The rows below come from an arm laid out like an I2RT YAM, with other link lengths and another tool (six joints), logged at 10 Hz.
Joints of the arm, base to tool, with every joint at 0 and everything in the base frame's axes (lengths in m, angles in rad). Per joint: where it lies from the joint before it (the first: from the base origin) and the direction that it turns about. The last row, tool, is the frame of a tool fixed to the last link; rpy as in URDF.
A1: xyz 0 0 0.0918 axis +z
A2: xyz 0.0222 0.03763 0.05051 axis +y
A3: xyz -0.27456 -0.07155 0 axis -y
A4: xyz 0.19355 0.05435 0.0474 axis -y
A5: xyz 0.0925 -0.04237 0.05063 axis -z
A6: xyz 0.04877 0 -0.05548 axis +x
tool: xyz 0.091 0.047 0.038 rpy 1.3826 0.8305 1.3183
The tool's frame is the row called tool.
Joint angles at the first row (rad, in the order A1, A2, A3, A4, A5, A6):
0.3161, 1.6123, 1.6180, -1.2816, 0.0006, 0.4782
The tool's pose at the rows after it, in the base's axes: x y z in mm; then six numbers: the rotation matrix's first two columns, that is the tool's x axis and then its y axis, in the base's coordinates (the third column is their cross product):
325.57 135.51 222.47 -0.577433 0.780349 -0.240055 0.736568 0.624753 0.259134
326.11 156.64 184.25 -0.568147 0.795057 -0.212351 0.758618 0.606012 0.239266
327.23 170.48 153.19 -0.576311 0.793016 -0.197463 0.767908 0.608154 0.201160
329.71 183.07 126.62 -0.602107 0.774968 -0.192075 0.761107 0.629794 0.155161
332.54 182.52 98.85 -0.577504 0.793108 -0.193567 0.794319 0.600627 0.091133
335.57 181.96 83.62 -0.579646 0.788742 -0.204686 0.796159 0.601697 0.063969
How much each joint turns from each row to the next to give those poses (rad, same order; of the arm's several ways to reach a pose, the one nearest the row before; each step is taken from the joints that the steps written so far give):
0.0843, 0.0263, -0.1407, 0.1465, 0.0004, 0.0759
0.0682, 0.0496, -0.1229, 0.1450, 0.0003, 0.0931
0.0382, 0.0710, -0.0503, 0.0797, -0.0007, 0.0396
0.0271, 0.0854, -0.0012, 0.0393, 0.0011, 0.0042
0.0084, 0.0820, 0.0000, 0.0175, 0.0149, 0.0508
-0.0004, 0.0466, 0.0001, 0.0206, 0.0137, -0.0004

